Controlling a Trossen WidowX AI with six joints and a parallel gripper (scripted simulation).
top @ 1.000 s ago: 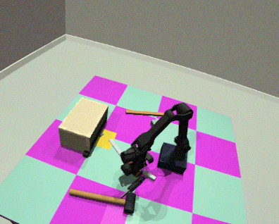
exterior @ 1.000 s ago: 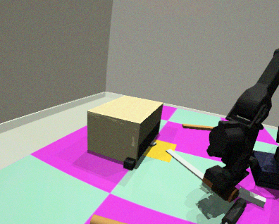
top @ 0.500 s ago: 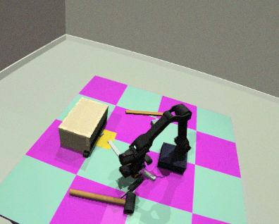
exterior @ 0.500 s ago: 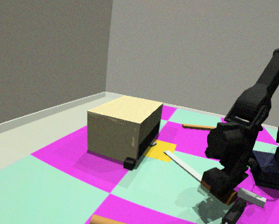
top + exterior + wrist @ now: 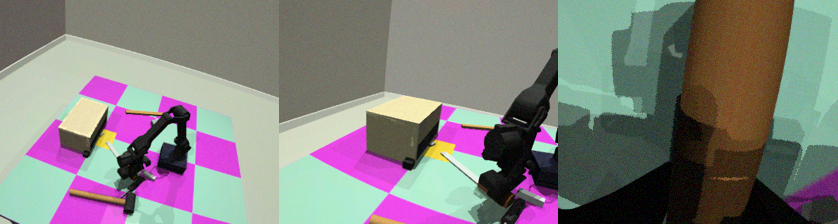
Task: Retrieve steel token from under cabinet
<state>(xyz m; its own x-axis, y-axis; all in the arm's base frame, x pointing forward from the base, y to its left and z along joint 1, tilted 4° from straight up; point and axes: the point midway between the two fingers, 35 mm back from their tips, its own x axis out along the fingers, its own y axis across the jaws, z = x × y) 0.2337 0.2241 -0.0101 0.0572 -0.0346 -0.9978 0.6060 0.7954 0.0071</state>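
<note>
My gripper tip is now 2 cm past the black-handled screwdriver and 9 cm to the right of it. Also, from my gripper tip: grey bar 9 cm behind, 3 cm to the right; grey block 5 cm behind, 45 cm to the right, 1 cm above; grey steel token 29 cm ahead, 21 cm to the right.
</note>
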